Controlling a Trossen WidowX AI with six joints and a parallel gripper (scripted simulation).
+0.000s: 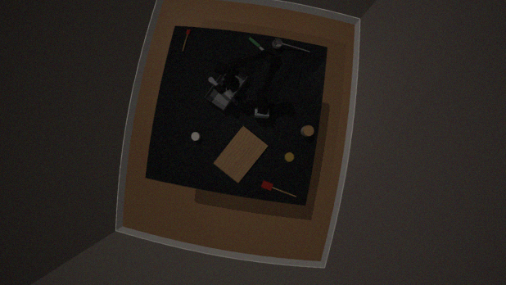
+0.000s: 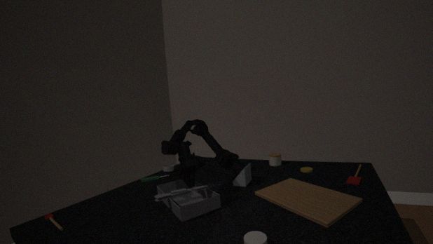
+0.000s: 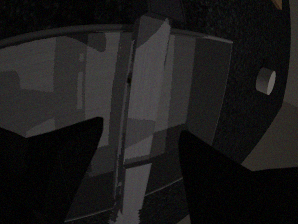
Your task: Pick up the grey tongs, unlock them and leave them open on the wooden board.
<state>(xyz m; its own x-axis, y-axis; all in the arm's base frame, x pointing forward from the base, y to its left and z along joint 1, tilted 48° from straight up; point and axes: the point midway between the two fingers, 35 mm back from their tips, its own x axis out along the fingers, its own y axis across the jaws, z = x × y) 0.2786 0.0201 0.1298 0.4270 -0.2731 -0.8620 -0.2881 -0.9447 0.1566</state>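
The yellow lock piece is 30 mm behind my gripper tip, 20 mm to the left of it and 10 mm below it. Round my gripper tip: grey roasting tin 40 mm to the right, 40 mm below, 10 mm ahead; then wooden board 410 mm to the left, 230 mm behind, 60 mm below; then white cylinder 370 mm to the left, 130 mm ahead, 50 mm below.
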